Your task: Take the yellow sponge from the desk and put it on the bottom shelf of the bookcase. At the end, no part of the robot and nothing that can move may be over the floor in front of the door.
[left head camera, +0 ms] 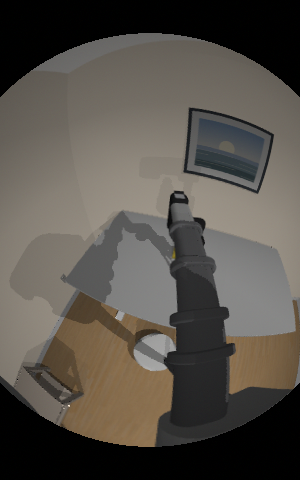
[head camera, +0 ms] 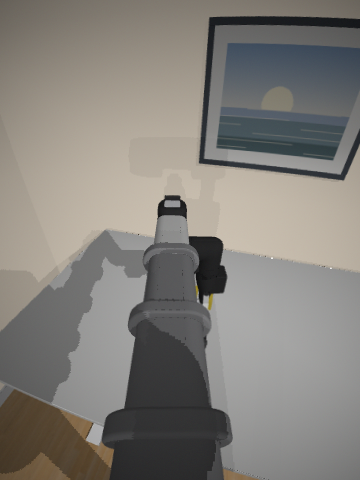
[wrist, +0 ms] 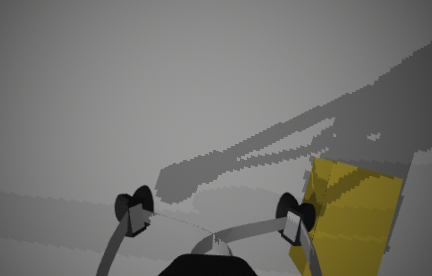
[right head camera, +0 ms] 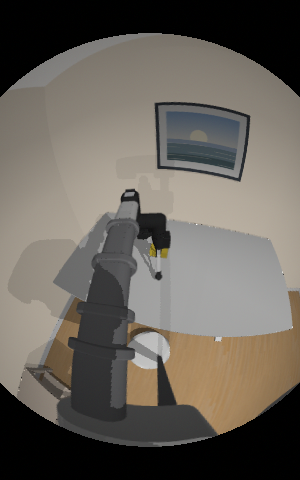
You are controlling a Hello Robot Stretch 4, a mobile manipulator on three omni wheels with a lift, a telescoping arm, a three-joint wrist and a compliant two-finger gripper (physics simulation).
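Seen in the pictures: gripper, fingertip midpoint: point(wrist: 215, 205) point(right head camera: 157, 267); robot's base, link origin: point(left head camera: 154, 350) point(right head camera: 149, 348).
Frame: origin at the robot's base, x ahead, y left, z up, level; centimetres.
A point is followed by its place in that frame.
The yellow sponge point(wrist: 357, 215) @(x 58.9, y -8.4, z 96.7 cm) point(right head camera: 164, 251) @(x 55.6, y -12.7, z 96.6 cm) lies on the grey desk point(wrist: 100, 100) @(x 34.9, y 0.8, z 92.2 cm) point(head camera: 290, 350) @(x 39.4, y -36.2, z 92.2 cm) point(left head camera: 250, 280) @(x 38.7, y -55.2, z 92.2 cm) point(right head camera: 225, 285) @(x 33.7, y -45.0, z 92.2 cm). In the head camera view and the left head camera view the arm and wrist hide most of the sponge point(head camera: 210, 301) @(x 54.9, y -13.2, z 96.5 cm) point(left head camera: 174, 254) @(x 56.4, y -5.2, z 95.5 cm). My gripper point(wrist: 215, 205) @(x 47.0, y -8.7, z 93.9 cm) is open, with bare desk top showing between its fingertips. In the wrist view the sponge is to the right of the gap, and the right fingertip overlaps its left edge. Whether they touch I cannot tell. The bookcase and the door cannot be made out.
A framed sea picture point(head camera: 285, 100) @(x 87.7, y -36.4, z 155.1 cm) point(left head camera: 227, 147) @(x 88.2, y -34.7, z 154.6 cm) point(right head camera: 201, 140) @(x 87.8, y -36.0, z 152.3 cm) hangs on the wall behind the desk. A round white object point(left head camera: 152, 354) @(x -2.8, y 2.3, z 18.7 cm) point(right head camera: 150, 351) @(x -1.5, y -2.2, z 18.7 cm) stands on the wooden floor by the desk's front edge. A pale box-like object with a dark frame point(left head camera: 37, 392) shows at the lower left.
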